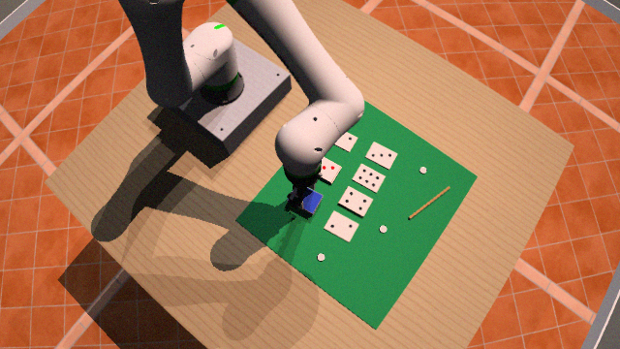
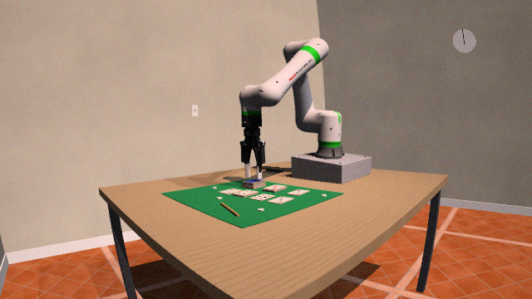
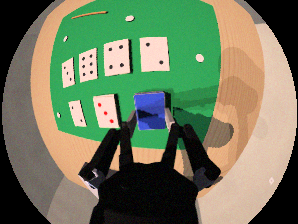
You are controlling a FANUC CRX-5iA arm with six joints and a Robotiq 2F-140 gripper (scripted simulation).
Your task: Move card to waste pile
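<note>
The card lies 4 cm below my hand. Round my hand: wooden stick: 36 cm ahead, 18 cm to the left, 7 cm below; then green mat: 15 cm ahead, 9 cm to the left, 8 cm below.
</note>
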